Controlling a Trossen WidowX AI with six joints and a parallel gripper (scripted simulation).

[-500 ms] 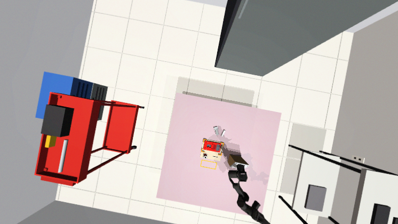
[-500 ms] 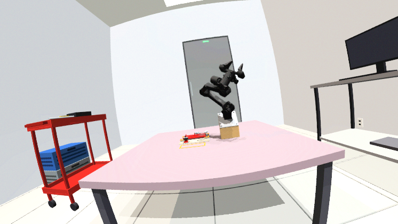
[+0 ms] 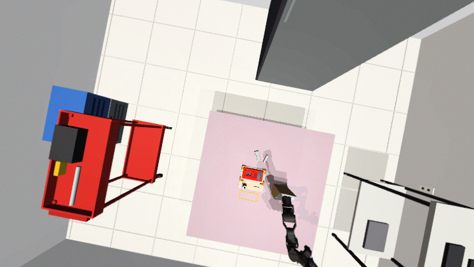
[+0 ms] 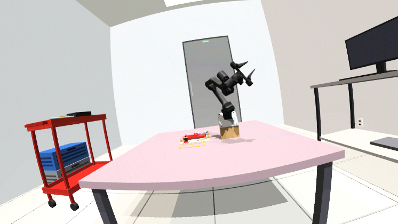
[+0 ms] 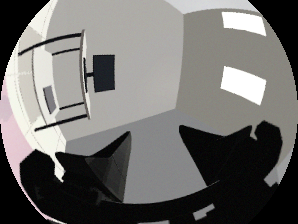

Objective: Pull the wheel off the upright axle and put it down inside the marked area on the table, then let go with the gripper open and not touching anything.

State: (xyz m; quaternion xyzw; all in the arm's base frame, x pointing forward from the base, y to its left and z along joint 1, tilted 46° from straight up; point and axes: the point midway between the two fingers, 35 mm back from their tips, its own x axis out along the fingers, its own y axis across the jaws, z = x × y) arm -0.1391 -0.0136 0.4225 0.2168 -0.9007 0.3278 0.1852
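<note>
Right now the dark wheel is 53 cm ahead of my gripper tip, 26 cm to the right of it and 45 cm below it.
</note>
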